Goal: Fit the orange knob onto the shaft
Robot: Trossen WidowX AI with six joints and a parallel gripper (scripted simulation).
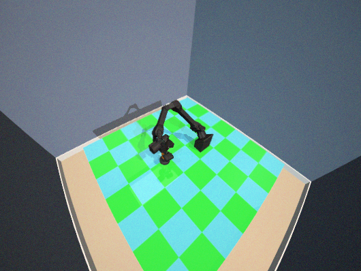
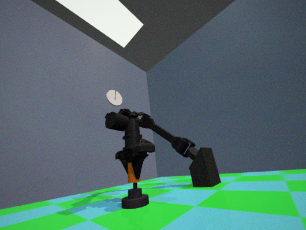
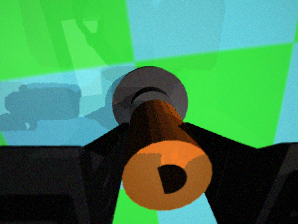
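Right now the orange knob is 20 mm above my gripper tip. The rest, counted from my gripper tip: pedestal 40 mm below.
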